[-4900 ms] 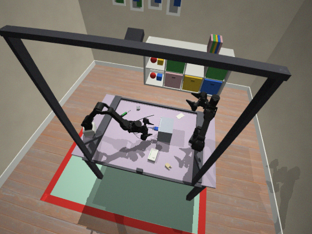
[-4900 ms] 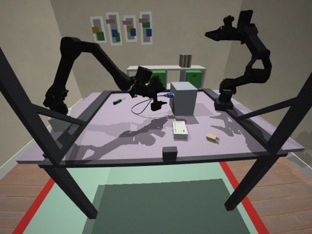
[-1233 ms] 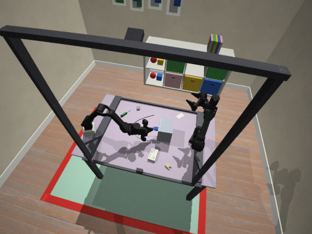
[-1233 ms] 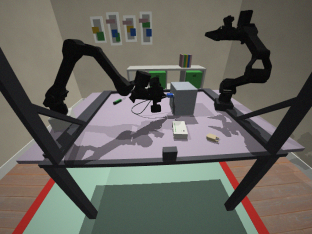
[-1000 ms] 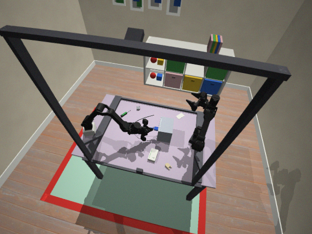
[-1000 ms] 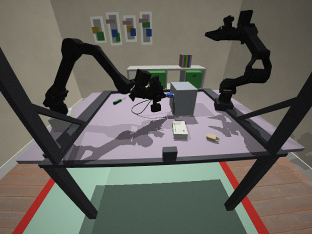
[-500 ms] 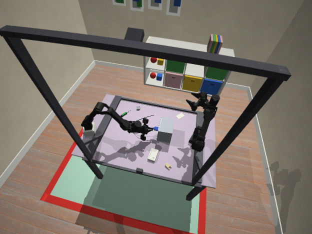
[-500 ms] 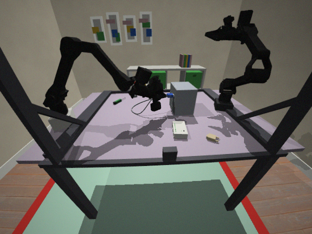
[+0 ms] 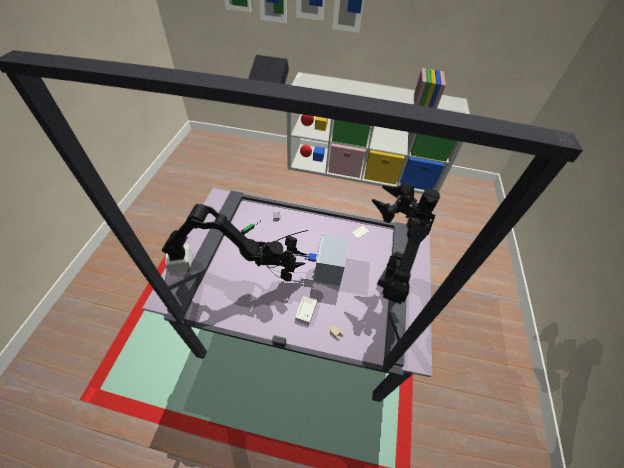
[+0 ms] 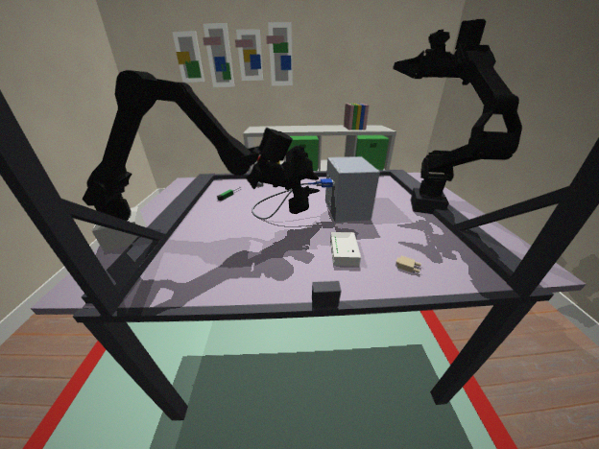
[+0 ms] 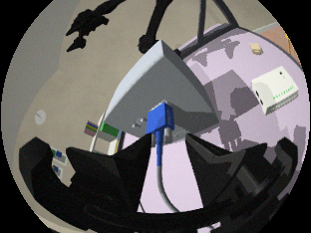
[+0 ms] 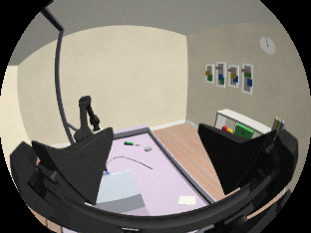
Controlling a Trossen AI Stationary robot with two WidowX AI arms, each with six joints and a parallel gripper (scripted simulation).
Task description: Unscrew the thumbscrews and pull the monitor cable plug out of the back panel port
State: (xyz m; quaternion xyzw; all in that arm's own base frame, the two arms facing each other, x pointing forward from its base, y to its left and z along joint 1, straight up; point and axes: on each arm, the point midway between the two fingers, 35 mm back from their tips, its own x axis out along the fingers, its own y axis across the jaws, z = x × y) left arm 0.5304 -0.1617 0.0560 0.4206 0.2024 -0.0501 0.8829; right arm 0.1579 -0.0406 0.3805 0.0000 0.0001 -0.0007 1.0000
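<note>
My left gripper is now 2 cm short of the blue plug, 5 cm to the left of it and 1 cm above it. Also, from my left hand: back panel (5 cm ahead, 9 cm to the right, 4 cm below); grey box (4 cm ahead, 14 cm to the right, 4 cm below); white device (18 cm behind, 5 cm to the right, 11 cm below).
</note>
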